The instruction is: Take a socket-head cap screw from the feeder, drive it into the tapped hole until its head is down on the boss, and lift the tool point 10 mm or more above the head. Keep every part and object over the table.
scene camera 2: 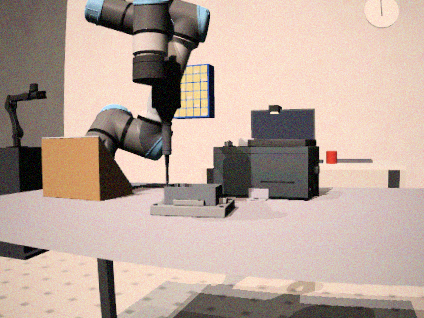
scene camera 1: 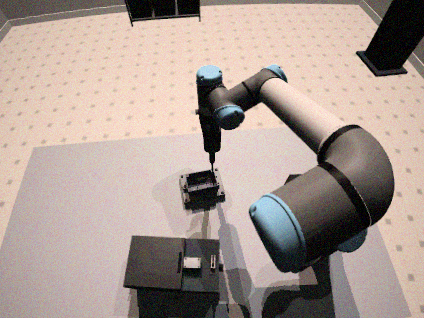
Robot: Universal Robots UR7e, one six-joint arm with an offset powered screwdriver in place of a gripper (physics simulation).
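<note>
My screwdriver (scene camera 1: 212, 170) (scene camera 2: 167, 183) points straight down. Its thin bit ends at the back right corner of the grey open-topped housing (scene camera 1: 202, 189) (scene camera 2: 200, 193) in the scene camera 1 view, and at the housing's left end in the scene camera 2 view. The lowest end of the bit is hidden behind the housing wall there. I cannot make out a screw, the tapped hole or the boss. The housing sits on a flat base plate (scene camera 2: 190, 211). The dark screw feeder (scene camera 1: 155, 262) (scene camera 2: 267, 172) stands apart from the housing. The tool has no fingers to judge.
The table (scene camera 1: 65, 200) (scene camera 2: 100, 225) carries these things. An orange-brown wedge block (scene camera 2: 70, 167) stands left of the housing in the scene camera 2 view. A small white block (scene camera 2: 258, 194) is at the feeder's foot. My arm's large elbow (scene camera 1: 360, 175) spans the right side.
</note>
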